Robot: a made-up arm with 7 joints. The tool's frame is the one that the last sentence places. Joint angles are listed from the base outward.
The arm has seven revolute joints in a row. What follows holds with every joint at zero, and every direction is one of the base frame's. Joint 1 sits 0.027 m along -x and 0.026 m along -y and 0.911 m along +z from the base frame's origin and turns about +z. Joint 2 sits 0.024 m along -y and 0.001 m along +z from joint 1 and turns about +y. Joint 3 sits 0.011 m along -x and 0.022 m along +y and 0.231 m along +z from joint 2 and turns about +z. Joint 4 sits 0.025 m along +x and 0.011 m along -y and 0.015 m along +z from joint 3 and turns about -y. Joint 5 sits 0.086 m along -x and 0.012 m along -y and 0.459 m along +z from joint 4 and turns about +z. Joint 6 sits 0.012 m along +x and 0.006 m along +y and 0.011 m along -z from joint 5 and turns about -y. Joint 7 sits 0.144 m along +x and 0.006 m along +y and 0.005 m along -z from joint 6 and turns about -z. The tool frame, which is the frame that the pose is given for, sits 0.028 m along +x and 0.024 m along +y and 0.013 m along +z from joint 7; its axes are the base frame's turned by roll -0.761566, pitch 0.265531 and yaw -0.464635 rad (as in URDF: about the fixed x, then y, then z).
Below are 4 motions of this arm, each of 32 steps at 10 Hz.
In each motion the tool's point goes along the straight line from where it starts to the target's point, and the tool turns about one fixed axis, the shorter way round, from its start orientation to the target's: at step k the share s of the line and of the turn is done. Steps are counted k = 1, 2, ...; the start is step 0. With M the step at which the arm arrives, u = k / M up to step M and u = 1 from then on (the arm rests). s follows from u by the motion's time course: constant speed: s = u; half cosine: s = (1 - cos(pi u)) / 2; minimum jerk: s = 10 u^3 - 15 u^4 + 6 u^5.
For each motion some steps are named. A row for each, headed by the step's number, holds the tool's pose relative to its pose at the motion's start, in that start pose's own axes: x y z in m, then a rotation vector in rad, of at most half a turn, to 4 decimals.
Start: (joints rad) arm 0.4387 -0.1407 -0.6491 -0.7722 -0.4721 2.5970 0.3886
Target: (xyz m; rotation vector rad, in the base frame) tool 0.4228 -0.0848 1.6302 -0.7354 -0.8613 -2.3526
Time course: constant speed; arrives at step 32
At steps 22, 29, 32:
22: -0.1030 0.1301 -0.1341 -0.6708 -0.0956 -0.3356
29: -0.1357 0.1715 -0.1768 -0.8842 -0.1260 -0.4424
32: -0.1498 0.1893 -0.1950 -0.9757 -0.1391 -0.4882

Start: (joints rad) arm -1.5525 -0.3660 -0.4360 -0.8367 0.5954 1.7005 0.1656
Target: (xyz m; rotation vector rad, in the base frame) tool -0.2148 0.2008 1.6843 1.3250 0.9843 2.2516
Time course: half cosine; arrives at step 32
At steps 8, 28, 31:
8: -0.0262 -0.0297 0.0182 -0.0311 -0.1506 -0.1105
28: -0.1721 -0.1951 0.1194 -0.2044 -0.9895 -0.7255
31: -0.1785 -0.2023 0.1239 -0.2119 -1.0262 -0.7524

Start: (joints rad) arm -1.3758 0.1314 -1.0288 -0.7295 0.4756 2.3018 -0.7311
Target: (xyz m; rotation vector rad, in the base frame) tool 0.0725 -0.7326 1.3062 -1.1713 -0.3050 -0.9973
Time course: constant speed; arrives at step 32
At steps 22, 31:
22: -0.1728 0.4173 0.0427 0.6376 -0.1835 0.5210
31: -0.2435 0.5880 0.0602 0.8985 -0.2586 0.7342

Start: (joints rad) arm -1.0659 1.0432 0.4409 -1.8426 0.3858 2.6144 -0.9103
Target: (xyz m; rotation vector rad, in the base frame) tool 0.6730 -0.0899 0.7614 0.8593 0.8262 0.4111
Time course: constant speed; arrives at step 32
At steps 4, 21, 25, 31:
4: 0.0026 0.0438 0.0258 0.0741 0.0848 0.1233
21: 0.0138 0.2298 0.1354 0.3889 0.4450 0.6472
25: 0.0164 0.2736 0.1612 0.4629 0.5298 0.7705
31: 0.0203 0.3393 0.1999 0.5741 0.6570 0.9554

